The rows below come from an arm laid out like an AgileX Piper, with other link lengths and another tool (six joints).
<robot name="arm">
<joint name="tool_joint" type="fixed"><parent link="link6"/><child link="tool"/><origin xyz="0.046 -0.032 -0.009" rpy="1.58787 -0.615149 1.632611"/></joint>
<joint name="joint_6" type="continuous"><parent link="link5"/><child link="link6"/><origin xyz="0.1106 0 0.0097"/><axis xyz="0.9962 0 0.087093"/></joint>
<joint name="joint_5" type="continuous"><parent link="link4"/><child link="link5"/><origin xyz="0 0 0"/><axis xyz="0 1 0"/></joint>
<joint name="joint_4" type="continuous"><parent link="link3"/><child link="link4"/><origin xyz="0.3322 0 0.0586"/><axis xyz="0.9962 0 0.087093"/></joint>
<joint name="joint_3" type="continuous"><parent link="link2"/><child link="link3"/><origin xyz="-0.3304 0 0.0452"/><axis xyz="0 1 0"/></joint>
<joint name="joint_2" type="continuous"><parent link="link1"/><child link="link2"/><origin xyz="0 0 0"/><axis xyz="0 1 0"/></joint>
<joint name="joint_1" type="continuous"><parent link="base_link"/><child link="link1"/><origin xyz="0 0 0.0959"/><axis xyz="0 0 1"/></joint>
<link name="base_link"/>
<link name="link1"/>
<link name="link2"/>
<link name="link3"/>
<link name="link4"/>
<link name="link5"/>
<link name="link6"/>
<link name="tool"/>
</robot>
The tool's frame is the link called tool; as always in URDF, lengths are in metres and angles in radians. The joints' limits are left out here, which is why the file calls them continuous.
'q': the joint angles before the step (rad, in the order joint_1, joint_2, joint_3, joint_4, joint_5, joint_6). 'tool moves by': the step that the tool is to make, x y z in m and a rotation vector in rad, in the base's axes. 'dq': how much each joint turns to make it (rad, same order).
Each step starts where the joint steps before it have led.
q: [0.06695 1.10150 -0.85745 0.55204 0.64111 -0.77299]
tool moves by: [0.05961 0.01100 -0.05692 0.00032 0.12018 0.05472]
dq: [-0.00001 0.26074 -0.07630 0.10715 -0.02173 -0.13921]
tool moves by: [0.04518 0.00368 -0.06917 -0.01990 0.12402 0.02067]
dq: [0.00041 0.24155 -0.07436 0.03448 -0.02428 -0.06492]
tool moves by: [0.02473 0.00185 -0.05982 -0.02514 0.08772 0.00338]
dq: [0.00629 0.17580 -0.05074 0.00602 -0.03556 -0.02429]
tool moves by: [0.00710 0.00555 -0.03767 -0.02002 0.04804 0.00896]
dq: [0.01613 0.09462 -0.01715 0.00201 -0.03142 -0.01179]
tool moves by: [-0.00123 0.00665 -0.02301 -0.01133 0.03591 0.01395]
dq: [0.01663 0.04988 -0.00144 -0.00049 -0.01350 -0.00399]
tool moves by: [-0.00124 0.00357 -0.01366 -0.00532 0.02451 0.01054]
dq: [0.00812 0.03046 -0.00290 -0.00064 -0.00205 -0.00333]
